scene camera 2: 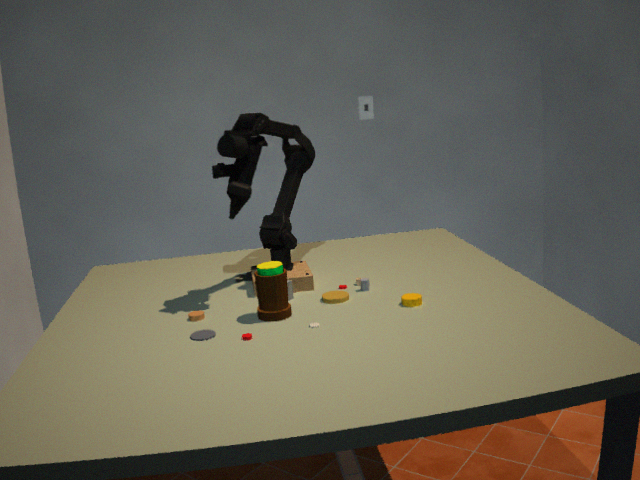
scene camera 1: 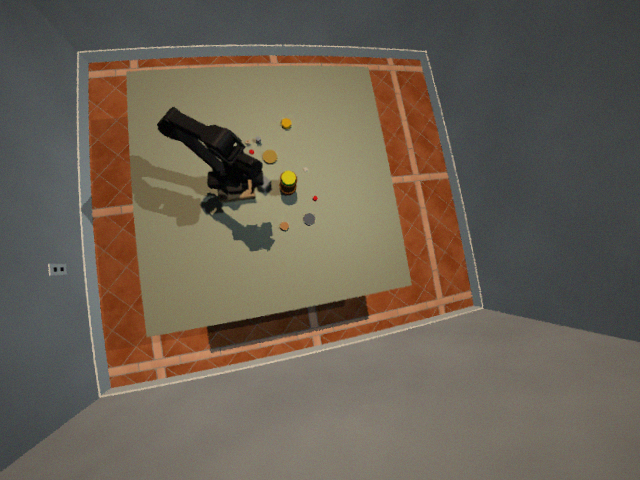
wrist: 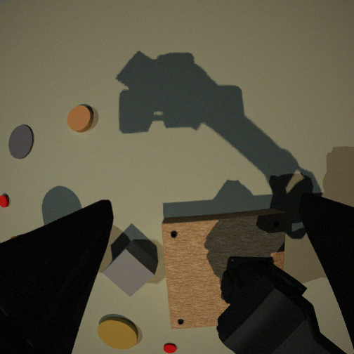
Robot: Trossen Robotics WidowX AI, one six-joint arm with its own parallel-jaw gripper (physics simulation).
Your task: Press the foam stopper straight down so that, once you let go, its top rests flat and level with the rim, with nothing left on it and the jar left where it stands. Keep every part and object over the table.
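Observation:
A dark brown jar [scene camera 1: 287, 190] [scene camera 2: 272, 295] stands upright on the table. A sliver of the jar [wrist: 15, 238] shows beside a finger in the wrist view. The green foam stopper [scene camera 2: 270, 270] sits in its mouth and stands proud of the rim. A bright yellow layer [scene camera 1: 288, 177] [scene camera 2: 269, 265] covers its top; whether it is a separate piece I cannot tell. My gripper [scene camera 2: 232, 214] [wrist: 209, 207] is open and empty, pointing down, high above the table near the arm's base, off to one side of the jar and well above its top.
A grey block [scene camera 1: 266, 184] [wrist: 130, 272] stands between the jar and the wooden base [wrist: 192, 280]. Around the jar lie a mustard disc [scene camera 1: 269, 156] [scene camera 2: 335, 296], an orange disc [scene camera 1: 284, 226], a dark grey disc [scene camera 1: 309, 219], a yellow disc [scene camera 1: 286, 123] and several small pieces.

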